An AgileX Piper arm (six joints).
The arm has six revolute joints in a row. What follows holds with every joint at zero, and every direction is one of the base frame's.
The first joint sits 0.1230 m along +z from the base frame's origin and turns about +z.
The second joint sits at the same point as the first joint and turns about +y.
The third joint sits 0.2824 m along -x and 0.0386 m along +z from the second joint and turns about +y.
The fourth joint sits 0.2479 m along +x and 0.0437 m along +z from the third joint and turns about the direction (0.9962, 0, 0.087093).
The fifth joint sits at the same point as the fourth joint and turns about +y.
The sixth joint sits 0.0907 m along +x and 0.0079 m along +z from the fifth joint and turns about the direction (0.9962, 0, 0.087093).
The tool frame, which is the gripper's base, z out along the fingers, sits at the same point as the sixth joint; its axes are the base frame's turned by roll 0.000, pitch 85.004 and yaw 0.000 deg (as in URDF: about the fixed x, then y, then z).
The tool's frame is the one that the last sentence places.
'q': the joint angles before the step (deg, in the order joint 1, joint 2, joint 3, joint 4, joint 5, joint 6). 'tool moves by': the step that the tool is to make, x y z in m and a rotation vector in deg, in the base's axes. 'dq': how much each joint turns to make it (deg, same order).
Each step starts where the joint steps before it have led.
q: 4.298 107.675 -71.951 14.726 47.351 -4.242
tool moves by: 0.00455 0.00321 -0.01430 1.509 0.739 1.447
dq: 0.000 2.437 -0.102 2.858 -1.073 -3.357
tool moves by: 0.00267 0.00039 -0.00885 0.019 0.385 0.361
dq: 0.000 1.445 -0.067 0.436 -0.847 -0.857
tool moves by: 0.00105 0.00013 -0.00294 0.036 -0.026 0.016
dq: -0.001 0.473 -0.001 0.204 -0.465 -0.264
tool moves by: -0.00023 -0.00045 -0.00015 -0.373 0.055 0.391
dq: 0.001 -0.001 0.000 -0.447 0.113 -0.110
